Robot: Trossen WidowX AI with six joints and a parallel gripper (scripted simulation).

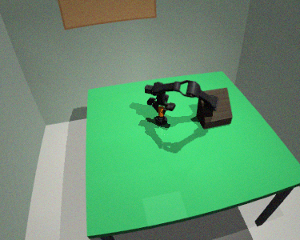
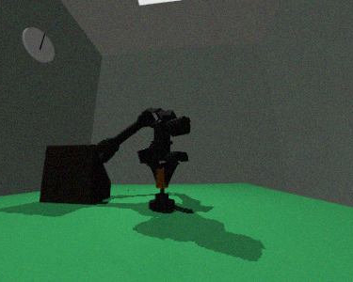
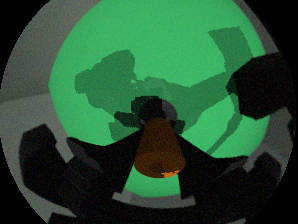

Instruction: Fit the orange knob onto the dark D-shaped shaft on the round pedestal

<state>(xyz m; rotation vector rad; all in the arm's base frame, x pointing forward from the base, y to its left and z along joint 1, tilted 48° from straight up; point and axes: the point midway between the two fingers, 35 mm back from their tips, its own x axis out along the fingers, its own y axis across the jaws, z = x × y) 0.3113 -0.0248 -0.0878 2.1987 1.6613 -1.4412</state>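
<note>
My gripper tip is now 4 cm above the dark round pedestal. The rest, counted from my gripper tip: orange knob 2 cm above.
</note>
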